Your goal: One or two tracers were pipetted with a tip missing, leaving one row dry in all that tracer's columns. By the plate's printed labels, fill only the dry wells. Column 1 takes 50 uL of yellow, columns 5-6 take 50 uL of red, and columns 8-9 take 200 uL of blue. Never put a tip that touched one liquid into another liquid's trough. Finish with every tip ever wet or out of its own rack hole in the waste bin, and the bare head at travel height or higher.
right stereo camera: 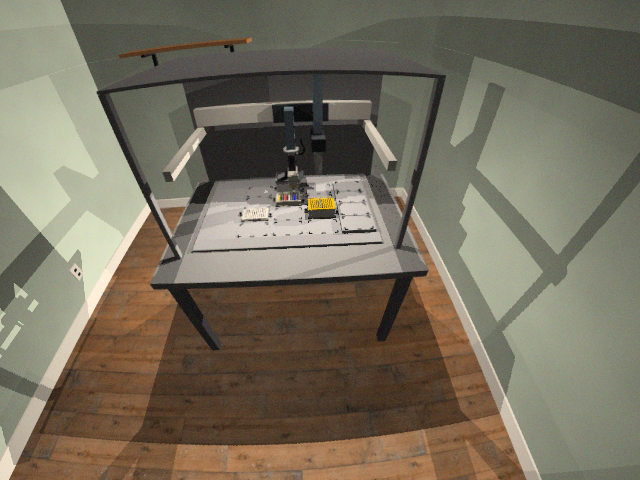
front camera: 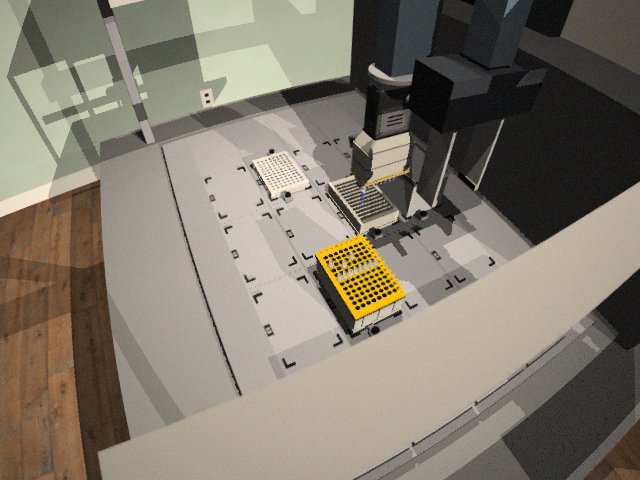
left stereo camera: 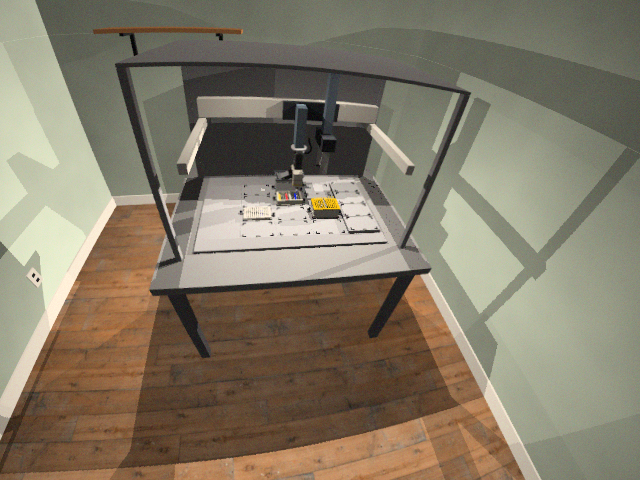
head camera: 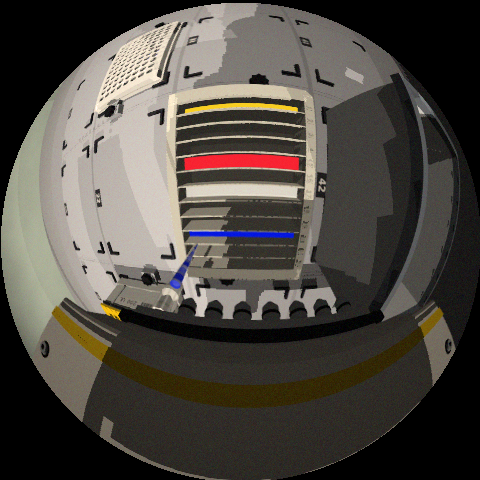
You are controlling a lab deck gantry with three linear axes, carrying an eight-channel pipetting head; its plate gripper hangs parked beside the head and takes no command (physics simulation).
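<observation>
The pipetting head [front camera: 382,155] [left stereo camera: 297,176] hangs over the trough rack [front camera: 379,228] [head camera: 240,91]. One tip [front camera: 362,196] [head camera: 186,267] with blue inside hangs from its left end channel in the head view; the other nozzles there are bare. The tip's point shows beside the blue trough [head camera: 242,234]; its exact height is unclear. Yellow [head camera: 242,107], red [head camera: 242,162] and white troughs [head camera: 241,191] also show. The white well plate [front camera: 280,173] [head camera: 137,62] stands apart; its well contents are unclear. The yellow tip rack [front camera: 377,289] holds several clear tips. The parked plate gripper [front camera: 448,196] is open and empty.
The waste bin is not clearly visible in the front view, around the head and gripper. Black corner marks and round knobs [front camera: 376,231] [head camera: 258,79] stand around the deck positions. A pale beam [front camera: 310,403] crosses the front view's foreground. Frame posts [left stereo camera: 149,165] [right stereo camera: 421,165] stand at the table's sides.
</observation>
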